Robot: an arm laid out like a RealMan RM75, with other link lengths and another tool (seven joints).
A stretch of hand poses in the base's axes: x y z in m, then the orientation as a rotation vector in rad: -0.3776, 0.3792, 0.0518, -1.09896, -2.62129, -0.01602; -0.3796, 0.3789, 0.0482, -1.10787, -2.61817, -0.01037; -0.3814, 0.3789, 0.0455, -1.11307, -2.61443, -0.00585; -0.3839, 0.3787, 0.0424, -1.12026, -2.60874, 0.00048; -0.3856, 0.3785, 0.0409, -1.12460, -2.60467, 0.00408; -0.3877, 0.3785, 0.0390, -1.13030, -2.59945, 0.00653; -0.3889, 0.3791, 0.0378, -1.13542, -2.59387, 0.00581; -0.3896, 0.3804, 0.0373, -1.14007, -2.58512, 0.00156; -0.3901, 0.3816, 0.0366, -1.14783, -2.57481, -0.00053; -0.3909, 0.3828, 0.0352, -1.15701, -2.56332, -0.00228
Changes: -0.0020, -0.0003, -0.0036, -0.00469, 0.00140, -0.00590; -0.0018, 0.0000, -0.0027, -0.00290, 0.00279, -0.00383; -0.0025, -0.0002, -0.0031, -0.00390, 0.00430, -0.00543; -0.0017, -0.0002, -0.0015, -0.00202, 0.00307, -0.00348; -0.0021, 0.0000, -0.0019, -0.00127, 0.00328, -0.00478; -0.0012, 0.0006, -0.0012, 0.00099, 0.00290, -0.00486; -0.0007, 0.0013, -0.0005, 0.00437, 0.00478, -0.00584; -0.0005, 0.0012, -0.0007, 0.00272, 0.00566, -0.00802; -0.0008, 0.0012, -0.0014, 0.00250, 0.00625, -0.00924
